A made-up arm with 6 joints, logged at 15 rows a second.
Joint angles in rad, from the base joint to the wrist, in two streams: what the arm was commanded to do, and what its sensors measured. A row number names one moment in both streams.
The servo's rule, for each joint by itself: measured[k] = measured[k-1] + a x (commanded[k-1-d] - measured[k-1]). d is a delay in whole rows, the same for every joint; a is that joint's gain. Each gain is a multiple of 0.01, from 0.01 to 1. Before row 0 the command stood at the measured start. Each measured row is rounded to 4 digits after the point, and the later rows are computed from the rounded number. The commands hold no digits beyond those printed.
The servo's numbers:
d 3
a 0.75 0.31 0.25 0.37 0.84 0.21
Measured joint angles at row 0:
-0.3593, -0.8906, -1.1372, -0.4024, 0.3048, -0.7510
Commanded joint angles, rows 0 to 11:
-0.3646, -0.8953, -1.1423, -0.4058, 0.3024, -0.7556
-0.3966, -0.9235, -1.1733, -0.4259, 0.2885, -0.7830
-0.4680, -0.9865, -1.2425, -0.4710, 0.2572, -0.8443
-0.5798, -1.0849, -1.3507, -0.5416, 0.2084, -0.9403
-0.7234, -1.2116, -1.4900, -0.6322, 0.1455, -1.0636
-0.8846, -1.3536, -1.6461, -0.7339, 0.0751, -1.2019
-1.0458, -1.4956, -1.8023, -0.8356, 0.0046, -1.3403
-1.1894, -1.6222, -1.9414, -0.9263, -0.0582, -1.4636
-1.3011, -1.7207, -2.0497, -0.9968, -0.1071, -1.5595
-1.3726, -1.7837, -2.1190, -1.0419, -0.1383, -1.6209
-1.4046, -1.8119, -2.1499, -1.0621, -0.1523, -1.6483
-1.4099, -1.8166, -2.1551, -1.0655, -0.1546, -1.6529
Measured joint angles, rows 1 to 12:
-0.3593, -0.8906, -1.1372, -0.4024, 0.3048, -0.7510
-0.3593, -0.8906, -1.1372, -0.4024, 0.3048, -0.7510
-0.3593, -0.8906, -1.1372, -0.4024, 0.3048, -0.7510
-0.3633, -0.8921, -1.1385, -0.4037, 0.3028, -0.7520
-0.3883, -0.9018, -1.1472, -0.4119, 0.2908, -0.7585
-0.4481, -0.9281, -1.1710, -0.4338, 0.2626, -0.7765
-0.5469, -0.9767, -1.2159, -0.4737, 0.2171, -0.8109
-0.6793, -1.0495, -1.2844, -0.5323, 0.1570, -0.8640
-0.8333, -1.1438, -1.3748, -0.6069, 0.0882, -0.9350
-0.9927, -1.2529, -1.4817, -0.6915, 0.0180, -1.0201
-1.1402, -1.3674, -1.5966, -0.7784, -0.0460, -1.1132
-1.2609, -1.4769, -1.7099, -0.8592, -0.0973, -1.2069

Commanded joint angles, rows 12 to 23:
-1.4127, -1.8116, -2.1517, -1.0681, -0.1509, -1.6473
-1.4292, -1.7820, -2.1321, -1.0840, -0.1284, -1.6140
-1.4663, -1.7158, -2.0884, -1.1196, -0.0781, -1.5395
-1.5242, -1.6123, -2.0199, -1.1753, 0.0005, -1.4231
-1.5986, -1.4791, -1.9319, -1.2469, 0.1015, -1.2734
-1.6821, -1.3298, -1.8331, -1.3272, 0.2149, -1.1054
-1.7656, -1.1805, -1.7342, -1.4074, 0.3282, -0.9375
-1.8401, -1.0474, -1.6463, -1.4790, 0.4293, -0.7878
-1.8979, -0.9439, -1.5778, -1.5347, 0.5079, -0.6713
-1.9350, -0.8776, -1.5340, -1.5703, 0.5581, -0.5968
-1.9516, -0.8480, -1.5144, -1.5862, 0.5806, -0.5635
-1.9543, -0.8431, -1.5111, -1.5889, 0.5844, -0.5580
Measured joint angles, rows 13 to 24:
-1.3447, -1.5720, -1.8122, -0.9268, -0.1317, -1.2938
-1.3896, -1.6464, -1.8966, -0.9769, -0.1490, -1.3682
-1.4048, -1.6992, -1.9612, -1.0097, -0.1537, -1.4280
-1.4107, -1.7340, -2.0088, -1.0313, -0.1513, -1.4741
-1.4246, -1.7489, -2.0396, -1.0508, -0.1321, -1.5035
-1.4559, -1.7386, -2.0518, -1.0763, -0.0867, -1.5111
-1.5071, -1.6994, -2.0438, -1.1129, -0.0135, -1.4926
-1.5757, -1.6311, -2.0158, -1.1625, 0.0831, -1.4466
-1.6555, -1.5377, -1.9701, -1.2234, 0.1938, -1.3749
-1.7381, -1.4270, -1.9111, -1.2915, 0.3067, -1.2830
-1.8146, -1.3093, -1.8449, -1.3609, 0.4097, -1.1790
-1.8771, -1.1960, -1.7781, -1.4252, 0.4922, -1.0724

